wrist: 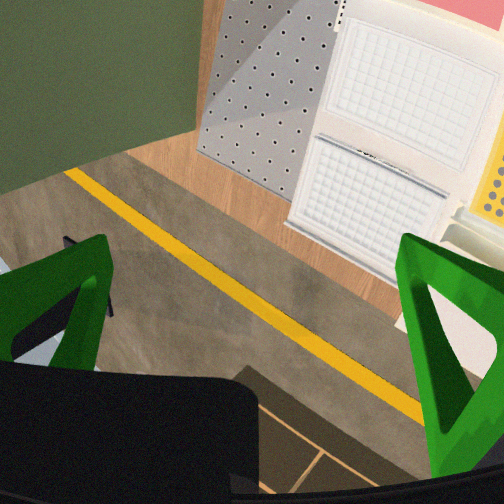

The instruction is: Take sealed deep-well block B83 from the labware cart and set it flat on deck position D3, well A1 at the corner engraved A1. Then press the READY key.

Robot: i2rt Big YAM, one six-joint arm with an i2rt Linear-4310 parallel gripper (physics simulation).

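My gripper (255,260) has two green fingers spread wide apart, open and empty, hanging above the floor. Two white sealed well blocks lie on a pale surface at the upper right: a nearer one (367,200) and a farther one (412,90). No labels are readable, so I cannot tell which is B83. The nearer block lies just beyond my right finger. No deck position, A1 engraving or READY key can be made out in this view.
A grey perforated panel (265,95) stands left of the blocks on a wooden surface (240,195). A yellow rack with round holes (492,185) is at the right edge. A yellow floor line (240,290) runs diagonally below. A green wall (95,75) is at upper left.
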